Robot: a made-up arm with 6 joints. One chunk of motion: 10 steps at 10 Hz.
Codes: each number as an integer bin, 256 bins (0 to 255) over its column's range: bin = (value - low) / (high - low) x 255, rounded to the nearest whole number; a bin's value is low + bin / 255 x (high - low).
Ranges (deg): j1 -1..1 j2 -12.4..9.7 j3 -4..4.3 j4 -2..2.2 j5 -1.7..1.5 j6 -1.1..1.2
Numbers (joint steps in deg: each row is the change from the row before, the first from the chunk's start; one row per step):
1: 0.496 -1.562 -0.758 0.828 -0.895 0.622
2: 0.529 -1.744 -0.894 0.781 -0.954 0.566
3: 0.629 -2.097 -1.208 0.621 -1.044 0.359
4: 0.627 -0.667 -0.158 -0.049 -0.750 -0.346
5: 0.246 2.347 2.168 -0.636 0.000 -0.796
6: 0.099 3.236 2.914 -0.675 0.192 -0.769
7: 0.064 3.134 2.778 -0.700 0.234 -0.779
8: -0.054 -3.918 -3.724 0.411 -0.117 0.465
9: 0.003 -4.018 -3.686 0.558 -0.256 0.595
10: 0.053 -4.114 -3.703 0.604 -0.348 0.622
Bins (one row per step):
1: 191 125 100 172 64 191
2: 195 123 95 169 59 185
3: 208 119 86 159 52 162
4: 207 135 118 118 76 84
5: 159 170 189 83 135 34
6: 140 180 212 80 151 37
7: 136 179 208 79 154 36
8: 121 98 8 146 126 174
9: 128 97 10 155 115 188
10: 134 96 9 158 108 191

